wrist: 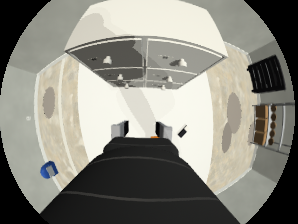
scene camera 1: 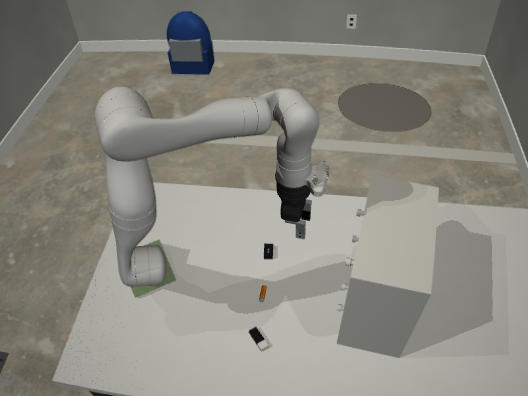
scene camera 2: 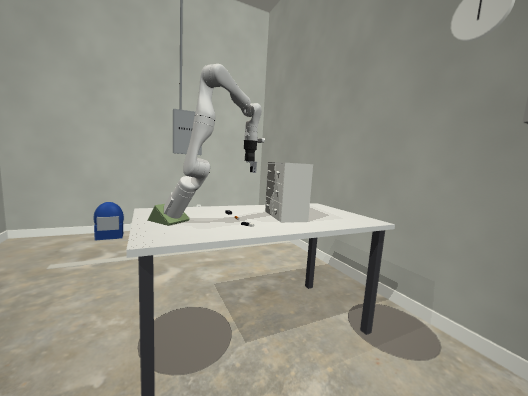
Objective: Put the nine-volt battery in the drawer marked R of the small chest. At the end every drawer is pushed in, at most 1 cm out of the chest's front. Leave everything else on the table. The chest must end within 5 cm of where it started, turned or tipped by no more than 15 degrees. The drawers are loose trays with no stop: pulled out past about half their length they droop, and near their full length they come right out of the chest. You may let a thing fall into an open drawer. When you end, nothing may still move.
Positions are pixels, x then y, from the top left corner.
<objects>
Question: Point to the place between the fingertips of my gripper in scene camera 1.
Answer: At 303,228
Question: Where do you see a white chest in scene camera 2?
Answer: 297,182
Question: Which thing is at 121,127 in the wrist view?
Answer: My gripper.
</objects>
